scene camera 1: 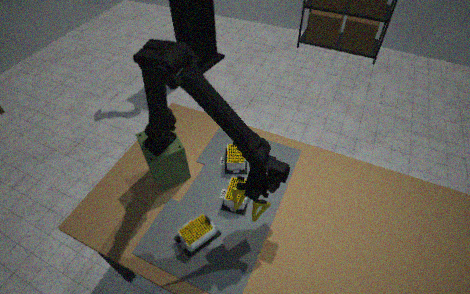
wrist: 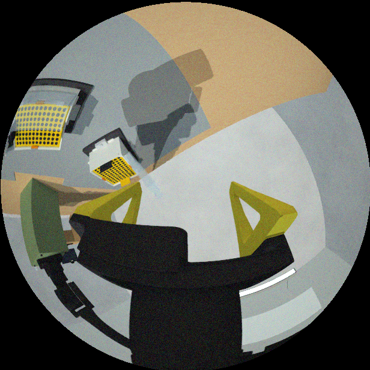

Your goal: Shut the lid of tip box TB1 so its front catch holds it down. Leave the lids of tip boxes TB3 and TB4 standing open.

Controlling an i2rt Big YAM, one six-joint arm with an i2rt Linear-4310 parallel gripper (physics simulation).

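Seen in the pictures: gripper, fingertip midpoint: (scene camera 1: 244,215); arm's base, link origin: (scene camera 1: 159,141).
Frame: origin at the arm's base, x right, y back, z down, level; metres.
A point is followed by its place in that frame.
Observation:
Tip box TB1 (scene camera 1: 233,194) (wrist: 41,127) has a yellow rack; a clear lid panel (wrist: 52,95) shows across the far part of it in the wrist view, its angle unclear. Tip box TB3 (scene camera 1: 196,231) @(x 0.176, y -0.312, z 0.165 m) (wrist: 114,162) lies askew, its pale clear lid (wrist: 150,184) standing open in the wrist view. Tip box TB4 (scene camera 1: 235,157) @(x -0.211, y -0.232, z 0.166 m) is behind TB1, its lid hidden by the arm in the scene view. My gripper (scene camera 1: 246,214) @(x 0.074, y -0.466, z 0.035 m) (wrist: 185,186) is open and empty, above the mat beside TB1; one yellow finger overlaps TB1 in the scene view. Contact cannot be seen.
The boxes stand on a grey mat (scene camera 1: 162,227) @(x 0.224, y -0.162, z 0.222 m) (wrist: 100,60) on the wooden table (scene camera 1: 360,215) @(x -0.275, y -0.820, z 0.225 m) (wrist: 260,55). My arm rises from a green block (scene camera 1: 170,167) @(x 0.033, y -0.065, z 0.096 m) (wrist: 41,220) at the left. A dark column (scene camera 1: 195,30) and a shelf rack (scene camera 1: 300,31) stand behind on the floor.

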